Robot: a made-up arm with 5 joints. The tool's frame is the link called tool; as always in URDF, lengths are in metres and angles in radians.
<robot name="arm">
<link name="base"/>
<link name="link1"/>
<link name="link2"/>
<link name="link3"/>
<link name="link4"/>
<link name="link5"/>
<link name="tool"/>
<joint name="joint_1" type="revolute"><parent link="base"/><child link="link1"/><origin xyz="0 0 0.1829" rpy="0 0 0"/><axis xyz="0 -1 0"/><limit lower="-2.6" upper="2.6" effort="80" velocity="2.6"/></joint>
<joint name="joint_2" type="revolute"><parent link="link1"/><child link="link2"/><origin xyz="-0.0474 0.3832 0.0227" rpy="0 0 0"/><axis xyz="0 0 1"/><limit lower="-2.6" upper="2.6" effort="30" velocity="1.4"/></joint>
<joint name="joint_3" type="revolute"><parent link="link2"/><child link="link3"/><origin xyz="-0.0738 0.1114 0.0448" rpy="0 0 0"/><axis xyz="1 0 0"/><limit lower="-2.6" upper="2.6" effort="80" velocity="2.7"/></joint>
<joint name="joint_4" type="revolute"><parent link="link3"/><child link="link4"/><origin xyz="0.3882 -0.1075 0.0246" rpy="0 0 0"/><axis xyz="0 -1 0"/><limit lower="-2.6" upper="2.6" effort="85" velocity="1.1"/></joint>
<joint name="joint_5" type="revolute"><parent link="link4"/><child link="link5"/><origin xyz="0.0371 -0.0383 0.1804" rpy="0 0 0"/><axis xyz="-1 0 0"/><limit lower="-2.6" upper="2.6" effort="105" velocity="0.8"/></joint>
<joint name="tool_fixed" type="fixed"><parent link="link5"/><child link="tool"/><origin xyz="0.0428 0.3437 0.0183" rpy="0 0 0"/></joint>
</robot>
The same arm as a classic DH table. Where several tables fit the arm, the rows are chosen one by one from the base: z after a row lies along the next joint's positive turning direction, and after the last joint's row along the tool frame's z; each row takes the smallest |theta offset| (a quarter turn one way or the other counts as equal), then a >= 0, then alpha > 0; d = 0 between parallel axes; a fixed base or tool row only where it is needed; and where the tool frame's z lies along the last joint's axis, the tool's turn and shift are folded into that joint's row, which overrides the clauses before.
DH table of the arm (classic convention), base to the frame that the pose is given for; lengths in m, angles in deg. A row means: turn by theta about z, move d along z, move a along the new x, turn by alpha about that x. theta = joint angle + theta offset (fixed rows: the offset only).
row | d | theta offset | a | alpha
base (fixed) | 0.1829 | 0.00 | 0.0000 | 90.00
joint_1 | -0.3832 | 0.00 | -0.0474 | -90.00
joint_2 | 0.0675 | 90.00 | 0.1114 | 90.00
joint_3 | 0.3144 | 90.00 | 0.0246 | -90.00
joint_4 | 0.1458 | 0.00 | 0.1804 | -90.00
joint_5 | -0.0799 | 90.00 | 0.3437 | 90.00
tool (fixed) | 0.0183 | -90.00 | 0.0000 | 0.00
Joint limits (deg, base to tool): -148.97..148.97 -148.97..148.97 -148.97..148.97 -148.97..148.97 -148.97..148.97

